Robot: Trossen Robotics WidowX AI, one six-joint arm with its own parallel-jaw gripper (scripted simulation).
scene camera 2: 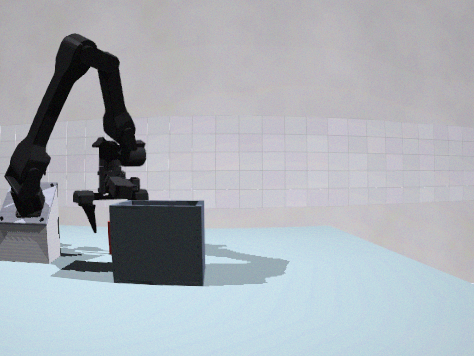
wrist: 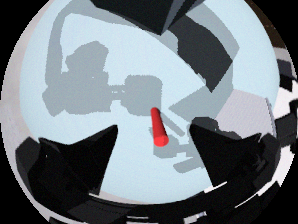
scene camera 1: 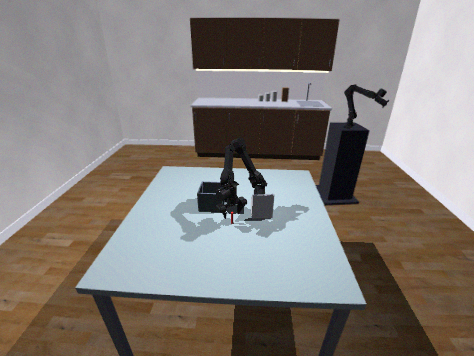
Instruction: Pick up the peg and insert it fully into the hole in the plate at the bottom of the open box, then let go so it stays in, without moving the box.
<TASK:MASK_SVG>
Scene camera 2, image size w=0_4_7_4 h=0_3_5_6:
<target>gripper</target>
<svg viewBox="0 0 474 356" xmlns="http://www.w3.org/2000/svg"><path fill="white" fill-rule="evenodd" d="M119 166L99 167L99 171L97 171L97 175L99 175L99 193L93 193L93 191L79 190L73 193L73 202L78 203L78 206L83 208L94 233L97 233L94 199L149 200L147 190L140 189L140 179L138 177L126 179L126 173L121 171Z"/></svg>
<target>dark box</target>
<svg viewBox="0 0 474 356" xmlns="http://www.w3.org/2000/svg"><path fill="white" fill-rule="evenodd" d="M109 205L114 283L203 286L205 275L205 251L202 245L202 227L205 231L204 200L127 200L119 204Z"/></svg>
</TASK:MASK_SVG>
